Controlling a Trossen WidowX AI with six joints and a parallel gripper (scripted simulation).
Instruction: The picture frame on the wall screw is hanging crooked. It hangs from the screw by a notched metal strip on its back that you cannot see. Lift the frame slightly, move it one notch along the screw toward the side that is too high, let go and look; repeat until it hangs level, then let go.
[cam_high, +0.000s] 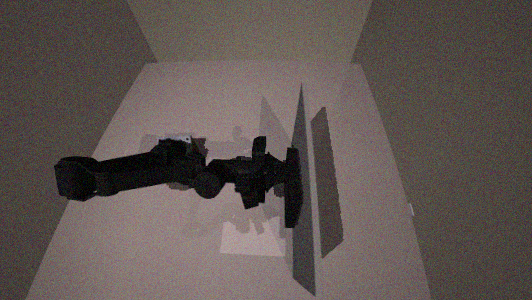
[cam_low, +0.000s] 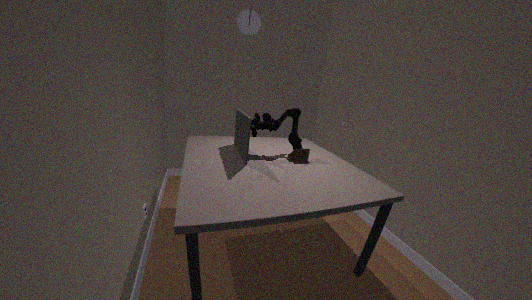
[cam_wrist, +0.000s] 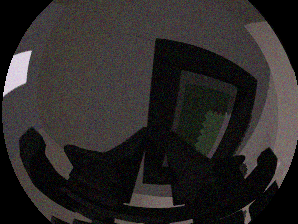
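Right now my gripper tip is 5 cm above the picture frame and 1 cm to the left of it. Round my gripper tip: wall panel 7 cm below, 2 cm ahead, 1 cm to the right.
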